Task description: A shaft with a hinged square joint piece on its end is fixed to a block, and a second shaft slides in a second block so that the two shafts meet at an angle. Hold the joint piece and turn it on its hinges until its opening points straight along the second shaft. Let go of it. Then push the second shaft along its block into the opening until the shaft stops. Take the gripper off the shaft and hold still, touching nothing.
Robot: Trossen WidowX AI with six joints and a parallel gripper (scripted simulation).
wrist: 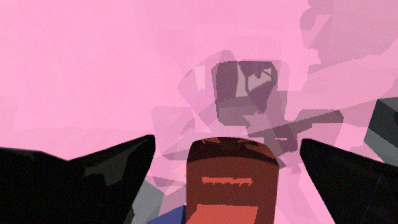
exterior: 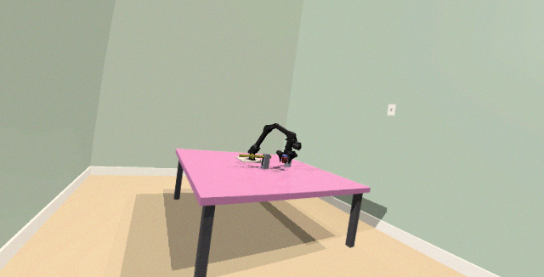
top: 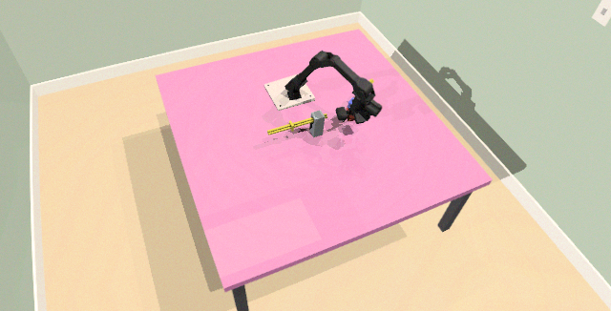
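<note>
My gripper tip is now 20 mm below the red square joint piece and 10 mm past it.
</note>
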